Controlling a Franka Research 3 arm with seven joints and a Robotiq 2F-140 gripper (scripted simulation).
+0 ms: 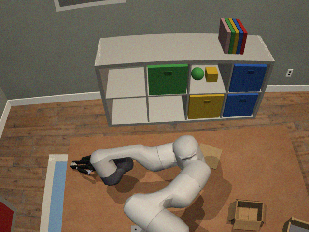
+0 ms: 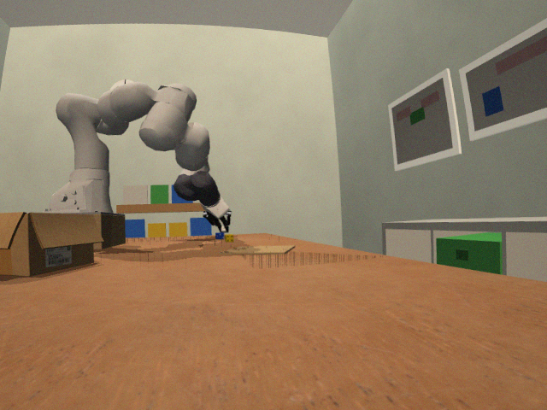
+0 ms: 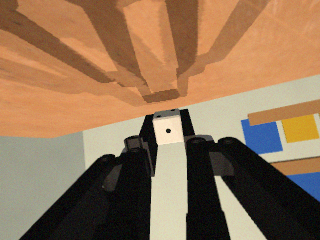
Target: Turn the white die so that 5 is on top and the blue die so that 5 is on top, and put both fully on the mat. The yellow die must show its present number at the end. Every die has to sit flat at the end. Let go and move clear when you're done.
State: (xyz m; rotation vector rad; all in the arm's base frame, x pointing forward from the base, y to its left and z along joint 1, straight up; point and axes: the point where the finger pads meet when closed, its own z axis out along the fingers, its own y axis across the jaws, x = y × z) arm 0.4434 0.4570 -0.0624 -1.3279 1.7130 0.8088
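The white die lies 20 mm to the left of my hand and 10 mm below it. Also, from my hand: tan mat: 70 mm ahead, 750 mm to the right, 40 mm below; yellow die: 10 mm ahead, 430 mm to the right, 30 mm below; blue die: 20 mm behind, 270 mm to the right, 30 mm below.
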